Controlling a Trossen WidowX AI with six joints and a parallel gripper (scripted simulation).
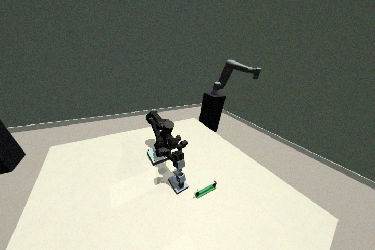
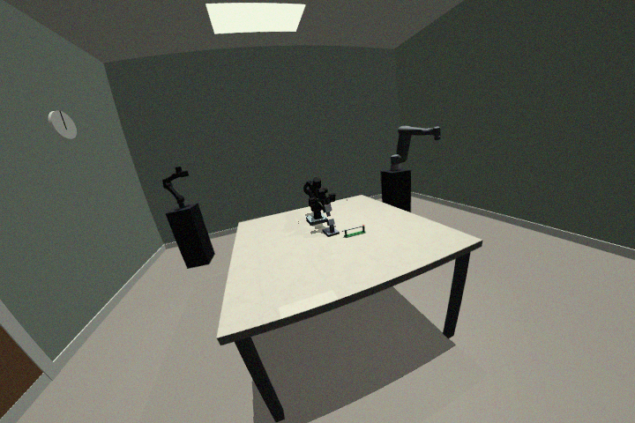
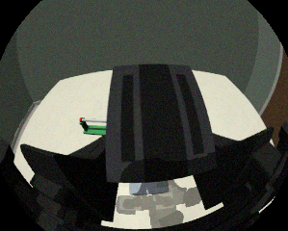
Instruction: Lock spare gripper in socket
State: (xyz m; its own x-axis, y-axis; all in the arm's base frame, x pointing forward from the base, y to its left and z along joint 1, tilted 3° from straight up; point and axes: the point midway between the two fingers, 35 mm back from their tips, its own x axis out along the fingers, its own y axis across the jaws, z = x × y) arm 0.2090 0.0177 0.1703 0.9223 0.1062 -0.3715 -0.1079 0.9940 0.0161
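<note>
Now: the green cradle 120 mm ahead of my gripper tip, 130 mm to the left of it and 150 mm below it. The rest, counted from my gripper tip: spare gripper (10 mm below); then mount (20 mm ahead, 130 mm below).
</note>
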